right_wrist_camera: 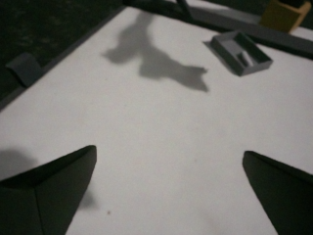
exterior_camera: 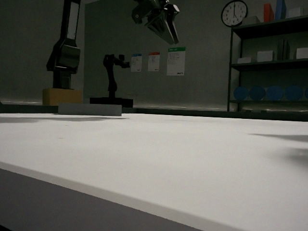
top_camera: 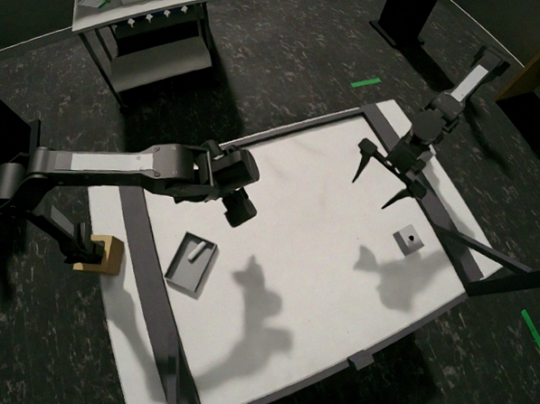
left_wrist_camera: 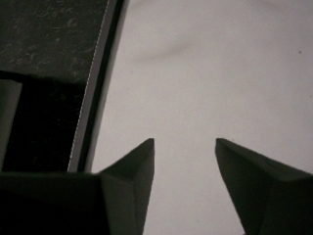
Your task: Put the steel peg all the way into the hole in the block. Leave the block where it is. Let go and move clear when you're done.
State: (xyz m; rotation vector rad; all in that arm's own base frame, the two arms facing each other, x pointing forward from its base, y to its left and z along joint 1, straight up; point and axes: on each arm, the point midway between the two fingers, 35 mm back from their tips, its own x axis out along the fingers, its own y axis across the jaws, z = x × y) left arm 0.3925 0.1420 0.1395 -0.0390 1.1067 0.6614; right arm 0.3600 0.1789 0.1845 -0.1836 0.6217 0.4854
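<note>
Right now the shallow grey tray is 210 mm below my left hand, 170 mm to the left of it and 90 mm behind it. Round my left hand: steel peg (200 mm below, 150 mm to the left, 60 mm behind); grey block (460 mm to the right, 270 mm behind, 180 mm below).
</note>
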